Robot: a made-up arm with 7 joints. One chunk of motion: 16 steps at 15 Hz.
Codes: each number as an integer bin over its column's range. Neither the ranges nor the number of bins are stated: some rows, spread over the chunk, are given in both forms.
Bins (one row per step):
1: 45 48 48 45 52 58
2: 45 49 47 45 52 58
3: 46 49 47 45 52 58
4: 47 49 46 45 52 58
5: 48 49 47 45 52 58
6: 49 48 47 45 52 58
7: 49 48 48 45 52 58
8: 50 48 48 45 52 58
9: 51 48 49 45 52 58
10: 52 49 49 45 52 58
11: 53 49 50 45 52 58
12: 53 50 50 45 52 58
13: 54 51 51 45 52 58
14: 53 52 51 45 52 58
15: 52 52 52 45 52 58
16: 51 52 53 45 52 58
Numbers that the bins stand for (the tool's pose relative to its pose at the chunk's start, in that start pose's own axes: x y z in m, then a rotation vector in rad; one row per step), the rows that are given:
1: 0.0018 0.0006 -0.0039 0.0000 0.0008 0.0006
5: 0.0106 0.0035 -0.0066 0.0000 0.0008 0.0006
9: 0.0194 0.0006 -0.0013 0.0000 0.0008 0.0006
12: 0.0253 0.0065 0.0013 0.0000 0.0008 0.0006
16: 0.0194 0.0123 0.0092 0.0000 0.0008 0.0006
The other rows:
2: 0.0018 0.0035 -0.0066 0.0000 0.0008 0.0006
3: 0.0047 0.0035 -0.0066 0.0000 0.0008 0.0006
4: 0.0077 0.0035 -0.0092 0.0000 0.0008 0.0006
6: 0.0135 0.0006 -0.0066 0.0000 0.0008 0.0006
7: 0.0135 0.0006 -0.0039 0.0000 0.0008 0.0006
8: 0.0165 0.0006 -0.0039 0.0000 0.0008 0.0006
10: 0.0223 0.0035 -0.0013 0.0000 0.0008 0.0006
11: 0.0253 0.0035 0.0013 0.0000 0.0008 0.0006
13: 0.0282 0.0094 0.0039 0.0000 0.0008 0.0006
14: 0.0253 0.0123 0.0039 0.0000 0.0008 0.0006
15: 0.0223 0.0123 0.0066 0.0000 0.0008 0.0006

